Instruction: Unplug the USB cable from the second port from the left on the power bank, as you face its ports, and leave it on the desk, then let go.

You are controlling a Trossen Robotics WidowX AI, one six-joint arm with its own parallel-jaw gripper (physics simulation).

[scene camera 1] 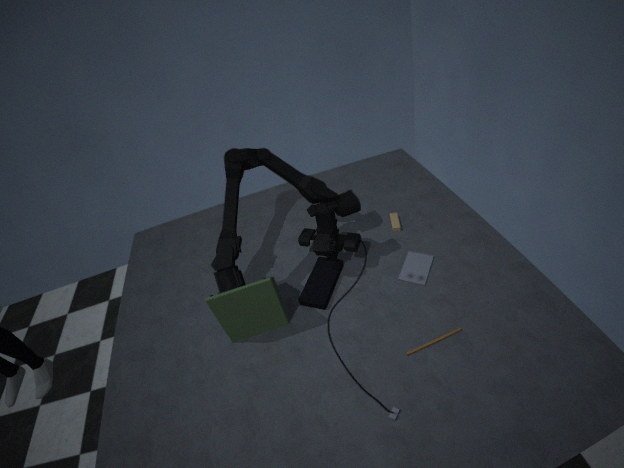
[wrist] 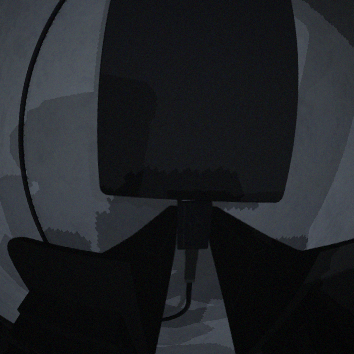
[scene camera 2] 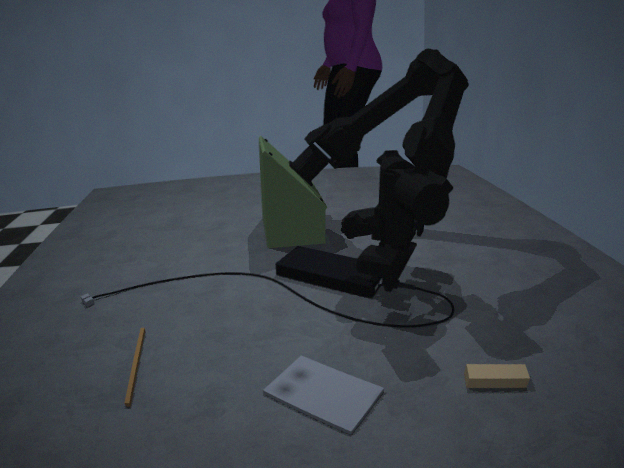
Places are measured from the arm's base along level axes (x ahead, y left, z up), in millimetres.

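Pixels of known places: gripper, fingertip midpoint: [scene camera 1: 332, 258] [wrist: 191, 213] [scene camera 2: 390, 287]; arm's base, origin of the base link: [scene camera 1: 232, 290] [scene camera 2: 299, 173].
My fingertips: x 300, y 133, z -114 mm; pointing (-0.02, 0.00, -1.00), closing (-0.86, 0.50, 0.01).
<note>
For each thing: its top centre in the pictures, then the offset to it from my fingertips. "spot": a spot on its surface instead. Level surfaces: height alone.
- black power bank, middle of its top: [scene camera 2: 331, 264] [scene camera 1: 321, 279] 55 mm back, 92 mm right, 21 mm up
- USB plug, middle of its top: [wrist: 192, 241] [scene camera 2: 395, 281] 5 mm ahead, 7 mm left, 14 mm up
- cable's pale far end, surface spot: [scene camera 2: 87, 300] [scene camera 1: 397, 409] spot: 26 mm ahead, 517 mm right, 9 mm up
- desk, its level: 1 mm down
- white pad, middle of its top: [scene camera 2: 323, 390] [scene camera 1: 416, 267] 231 mm ahead, 134 mm right, 5 mm up
- tan block, middle of its top: [scene camera 2: 498, 371] [scene camera 1: 394, 220] 247 mm ahead, 85 mm left, 15 mm up
- orange stick, middle of its top: [scene camera 2: 135, 361] [scene camera 1: 434, 340] 174 mm ahead, 382 mm right, 5 mm up
The black power bank [scene camera 1: 321, 283] [scene camera 2: 327, 269] [wrist: 200, 100] lies flat on the desk, its port edge toward the gripper. My gripper [scene camera 1: 330, 255] [scene camera 2: 389, 284] [wrist: 191, 213] points down at that edge and is shut on the USB plug [wrist: 194, 232], with a fingertip against each side of its dark housing. A thin pale sliver shows between the housing and the power bank in the wrist view; how deep the plug sits in the port cannot be told. The ports themselves are hidden. The black cable [scene camera 1: 328, 327] [scene camera 2: 221, 273] [wrist: 21, 125] leaves the plug, loops round and runs alongside the power bank.
The cable's pale far end [scene camera 1: 394, 413] [scene camera 2: 87, 300] lies on the desk [scene camera 1: 226, 403]. A green wedge-shaped mount [scene camera 1: 249, 312] [scene camera 2: 292, 216] carries the arm's base near the power bank. A white pad [scene camera 1: 416, 268] [scene camera 2: 325, 392], a tan block [scene camera 1: 395, 222] [scene camera 2: 496, 376] and an orange stick [scene camera 1: 433, 341] [scene camera 2: 135, 366] lie apart.
</note>
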